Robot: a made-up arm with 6 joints. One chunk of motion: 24 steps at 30 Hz.
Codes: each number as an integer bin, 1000 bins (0 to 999) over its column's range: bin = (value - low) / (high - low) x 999, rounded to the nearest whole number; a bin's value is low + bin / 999 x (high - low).
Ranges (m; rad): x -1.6..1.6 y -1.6..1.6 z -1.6..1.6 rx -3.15..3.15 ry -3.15..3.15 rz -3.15..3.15
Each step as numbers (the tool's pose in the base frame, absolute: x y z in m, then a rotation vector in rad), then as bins.
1 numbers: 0.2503 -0.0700 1.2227 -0.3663 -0.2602 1.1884
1 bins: 578 478 881 441 458 688
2 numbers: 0.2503 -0.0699 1.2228 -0.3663 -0.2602 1.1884
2 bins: 578 478 881 441 458 688
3 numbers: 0.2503 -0.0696 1.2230 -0.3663 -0.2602 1.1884
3 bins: 578 478 881 441 458 688
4 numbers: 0.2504 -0.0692 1.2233 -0.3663 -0.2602 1.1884
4 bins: 578 478 881 441 458 688
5 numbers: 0.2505 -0.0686 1.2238 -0.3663 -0.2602 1.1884
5 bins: 578 478 882 441 458 688
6 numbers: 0.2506 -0.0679 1.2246 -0.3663 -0.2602 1.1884
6 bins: 578 478 882 441 458 688
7 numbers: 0.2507 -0.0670 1.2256 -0.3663 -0.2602 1.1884
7 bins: 578 479 882 441 458 688
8 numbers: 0.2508 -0.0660 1.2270 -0.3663 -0.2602 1.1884
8 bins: 578 479 883 441 458 688
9 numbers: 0.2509 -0.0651 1.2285 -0.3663 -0.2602 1.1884
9 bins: 578 479 883 441 458 688
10 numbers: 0.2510 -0.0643 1.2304 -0.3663 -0.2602 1.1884
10 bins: 578 479 884 441 458 688
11 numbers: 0.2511 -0.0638 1.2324 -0.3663 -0.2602 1.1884
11 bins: 578 480 884 441 458 688
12 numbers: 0.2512 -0.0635 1.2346 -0.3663 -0.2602 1.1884
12 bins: 578 480 885 441 458 688
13 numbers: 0.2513 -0.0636 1.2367 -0.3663 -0.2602 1.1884
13 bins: 578 480 886 441 458 688
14 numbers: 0.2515 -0.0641 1.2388 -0.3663 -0.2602 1.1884
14 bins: 578 479 886 441 458 688
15 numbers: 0.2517 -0.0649 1.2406 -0.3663 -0.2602 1.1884
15 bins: 578 479 887 441 458 688
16 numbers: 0.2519 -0.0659 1.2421 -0.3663 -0.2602 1.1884
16 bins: 578 479 887 441 458 688
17 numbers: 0.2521 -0.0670 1.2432 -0.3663 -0.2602 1.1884
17 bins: 578 479 888 441 458 688
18 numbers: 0.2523 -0.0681 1.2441 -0.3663 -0.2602 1.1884
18 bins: 578 478 888 441 458 688
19 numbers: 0.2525 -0.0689 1.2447 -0.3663 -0.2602 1.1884
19 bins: 578 478 888 441 458 688
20 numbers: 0.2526 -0.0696 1.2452 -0.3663 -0.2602 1.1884
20 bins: 578 478 888 441 458 688
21 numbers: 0.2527 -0.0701 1.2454 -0.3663 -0.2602 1.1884
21 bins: 578 478 888 441 458 688
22 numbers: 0.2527 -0.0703 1.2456 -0.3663 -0.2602 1.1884
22 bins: 578 478 888 441 458 688
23 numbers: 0.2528 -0.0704 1.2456 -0.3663 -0.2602 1.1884
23 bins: 578 478 888 441 458 688
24 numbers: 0.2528 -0.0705 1.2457 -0.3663 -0.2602 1.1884
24 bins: 578 477 888 441 458 688
